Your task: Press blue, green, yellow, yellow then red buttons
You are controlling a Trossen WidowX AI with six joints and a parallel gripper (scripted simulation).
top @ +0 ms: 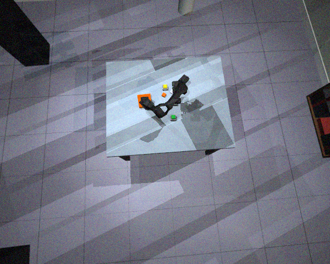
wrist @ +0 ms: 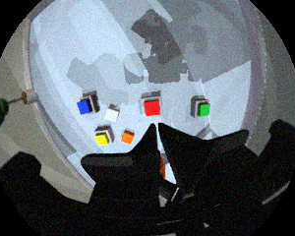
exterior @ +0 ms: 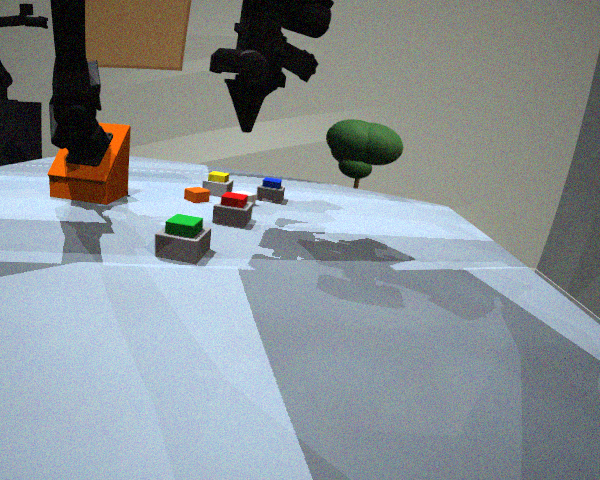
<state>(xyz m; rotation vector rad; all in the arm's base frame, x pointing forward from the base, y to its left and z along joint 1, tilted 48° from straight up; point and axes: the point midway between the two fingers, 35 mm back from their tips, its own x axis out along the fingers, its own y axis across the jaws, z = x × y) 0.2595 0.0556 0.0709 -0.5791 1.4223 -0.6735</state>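
Now: gripper tip 100 mm above the red button. From my gripper tip the other things lie so: green button 150 mm to the right, 100 mm below, 30 mm behind; then white block 120 mm below, 100 mm to the left, 10 mm behind; then small orange block 120 mm below, 90 mm behind, 80 mm to the left.
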